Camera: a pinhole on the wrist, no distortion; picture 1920 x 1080 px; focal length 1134.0 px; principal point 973.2 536.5 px. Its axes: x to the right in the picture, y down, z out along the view. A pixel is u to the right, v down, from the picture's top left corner.
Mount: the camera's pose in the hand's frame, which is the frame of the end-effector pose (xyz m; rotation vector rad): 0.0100 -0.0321 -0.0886 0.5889 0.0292 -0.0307
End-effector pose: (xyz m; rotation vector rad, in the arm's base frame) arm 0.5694 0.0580 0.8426 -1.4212 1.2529 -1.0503
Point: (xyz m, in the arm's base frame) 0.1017 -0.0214 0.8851
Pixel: behind the camera
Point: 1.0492 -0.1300 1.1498
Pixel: 1401 498
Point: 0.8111 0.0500 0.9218
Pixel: 1035 891
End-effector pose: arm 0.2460 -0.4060 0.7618 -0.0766 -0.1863 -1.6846
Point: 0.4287 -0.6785 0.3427
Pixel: behind the camera
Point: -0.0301 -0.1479 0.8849
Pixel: 310 303
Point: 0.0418 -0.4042 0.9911
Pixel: 1104 715
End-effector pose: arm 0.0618 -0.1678 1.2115 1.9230 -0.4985 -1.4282
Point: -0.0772 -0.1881 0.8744
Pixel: 1558 508
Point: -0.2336 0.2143 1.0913
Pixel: 216 140
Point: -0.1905 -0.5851 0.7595
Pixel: outside the picture
